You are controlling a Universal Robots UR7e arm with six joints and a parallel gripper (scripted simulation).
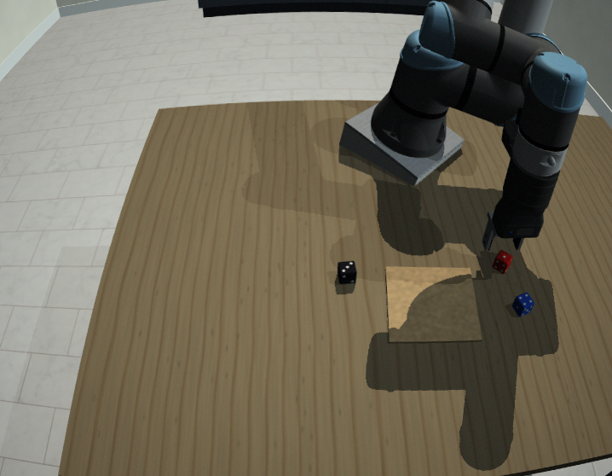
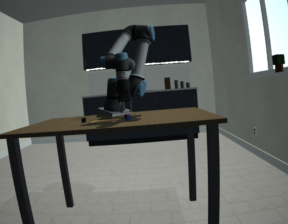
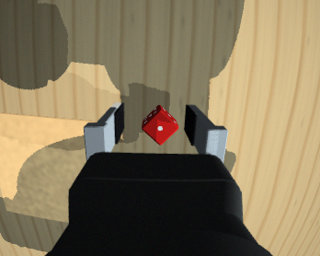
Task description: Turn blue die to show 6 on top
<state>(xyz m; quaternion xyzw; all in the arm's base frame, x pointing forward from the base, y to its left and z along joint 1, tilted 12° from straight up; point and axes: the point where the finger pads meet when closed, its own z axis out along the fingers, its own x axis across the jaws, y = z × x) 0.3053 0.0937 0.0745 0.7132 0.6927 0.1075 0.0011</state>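
Now: the red die 40 mm below my hand, 10 mm to the left of it and 10 mm ahead of it. Also, from my hand: blue die (100 mm ahead, 40 mm below, 20 mm to the left); black die (250 mm to the right, 40 mm below, 20 mm ahead); tan mat (130 mm to the right, 80 mm ahead, 50 mm below).
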